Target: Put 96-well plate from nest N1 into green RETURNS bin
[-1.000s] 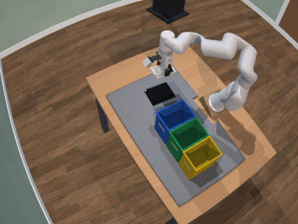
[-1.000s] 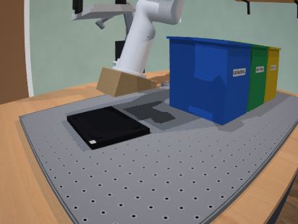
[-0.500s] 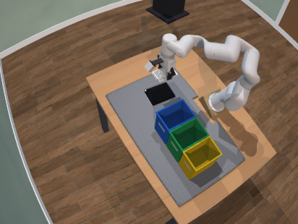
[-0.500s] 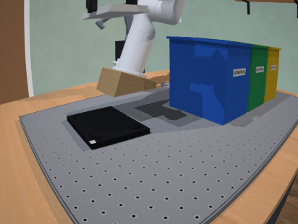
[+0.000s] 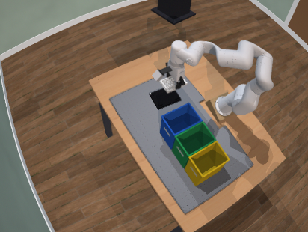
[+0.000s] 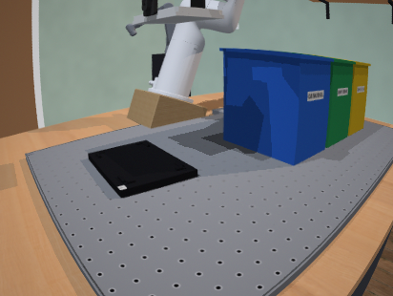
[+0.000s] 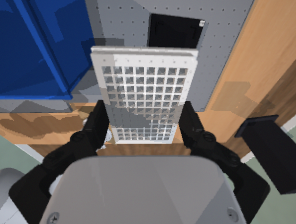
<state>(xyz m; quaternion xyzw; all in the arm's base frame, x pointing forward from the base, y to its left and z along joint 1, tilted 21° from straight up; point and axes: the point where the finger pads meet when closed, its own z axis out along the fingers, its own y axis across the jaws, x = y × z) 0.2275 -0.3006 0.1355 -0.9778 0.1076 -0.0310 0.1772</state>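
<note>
Right now my hand is 300 mm to the right of the green bin, 160 mm above it and 120 mm short of it. From my hand the other things lie so: black plate nest: 240 mm below, 70 mm to the right, 30 mm behind; white 96-well plate: 10 mm below; blue bin: 170 mm to the left, 160 mm below, 90 mm ahead.
</note>
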